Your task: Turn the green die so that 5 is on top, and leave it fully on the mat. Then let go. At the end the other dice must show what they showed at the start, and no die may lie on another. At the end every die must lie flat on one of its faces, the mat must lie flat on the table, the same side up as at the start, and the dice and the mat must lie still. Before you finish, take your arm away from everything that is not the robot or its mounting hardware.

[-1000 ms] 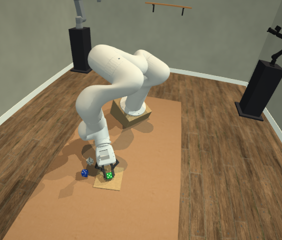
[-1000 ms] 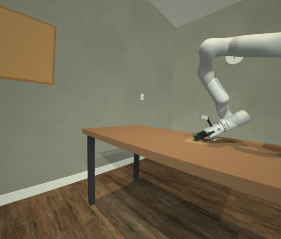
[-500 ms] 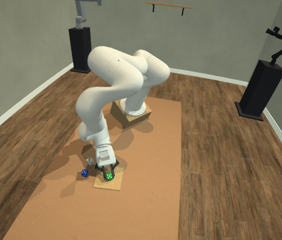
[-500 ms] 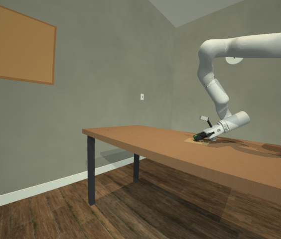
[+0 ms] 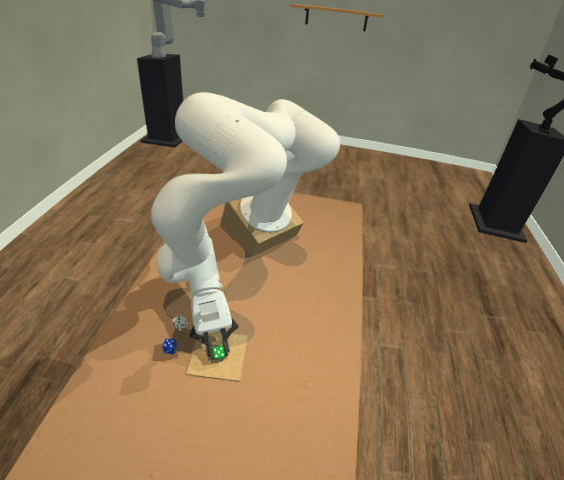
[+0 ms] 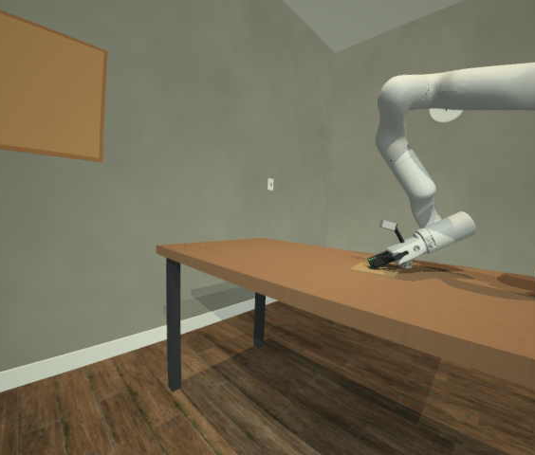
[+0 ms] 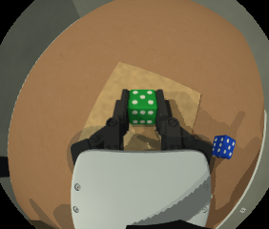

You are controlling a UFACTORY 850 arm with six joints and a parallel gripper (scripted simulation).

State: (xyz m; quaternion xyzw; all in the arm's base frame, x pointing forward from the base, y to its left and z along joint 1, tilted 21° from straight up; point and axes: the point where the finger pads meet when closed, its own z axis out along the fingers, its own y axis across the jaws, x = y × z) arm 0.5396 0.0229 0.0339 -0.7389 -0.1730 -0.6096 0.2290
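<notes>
Right now my hand is 10 mm above the green die. Round my hand: blue die 20 mm ahead, 130 mm to the right, 10 mm below; then tan mat 30 mm below; then white die 60 mm behind, 140 mm to the right, 10 mm below.
</notes>
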